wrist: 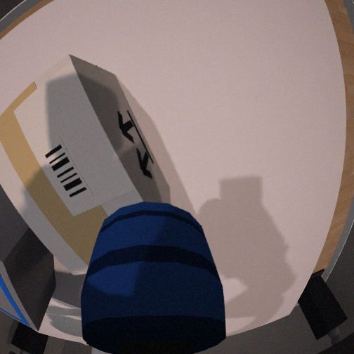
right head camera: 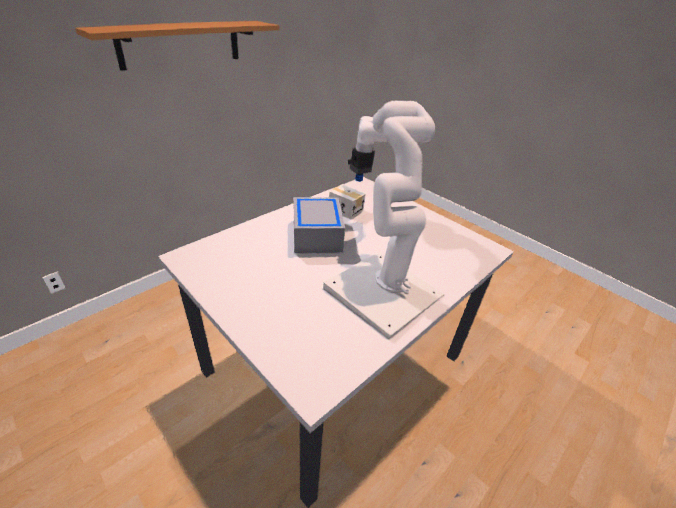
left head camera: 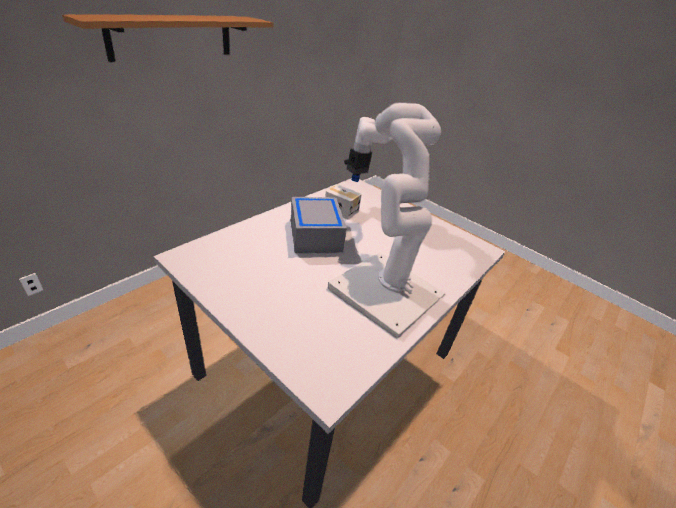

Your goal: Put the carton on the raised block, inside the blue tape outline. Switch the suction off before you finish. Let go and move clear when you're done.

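Places are measured from the arm's base along level axes (x back, y right, z up), in centimetres.
Pixels of known places: hand, tool point: [right head camera: 358, 180] [left head camera: 355, 180]; arm's base, link origin: [right head camera: 391, 280] [left head camera: 394, 280].
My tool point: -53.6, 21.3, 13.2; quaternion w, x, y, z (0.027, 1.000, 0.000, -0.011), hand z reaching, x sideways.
Ahead of a thing's pixels: the offset from my tool point to its top centre, as dx, dy, dz. "spot": to the spot under its first point. Level surfaces: height alone.
The carton @(+0.5, -6.4, -4.9) [left head camera: 343, 200] [right head camera: 347, 201] [wrist: 92, 120], white with a tan tape strip, a barcode and black arrows, stands on the table behind and right of the raised block in the head views. The grey raised block @(+12.7, -29.8, -2.8) [left head camera: 319, 239] [right head camera: 318, 239] [wrist: 32, 272] bears a blue tape outline @(spot: +22.3, -34.0, -2.9) [left head camera: 322, 225] [right head camera: 319, 225] on its top; no object stands inside it. My blue suction cup [left head camera: 355, 178] [right head camera: 359, 178] [wrist: 152, 250] is open and holds nothing. It hangs above the carton, with a gap visible in the head views. In the wrist view the cup hides the carton's near end.
The block stands close beside the carton. The white arm rises from a pale base plate [left head camera: 396, 321] [right head camera: 388, 322] on the white table @(dz -14.8) [left head camera: 245, 284] [right head camera: 245, 284]. The table's far corner lies behind the carton. A wooden shelf [left head camera: 163, 21] [right head camera: 180, 29] is on the wall.
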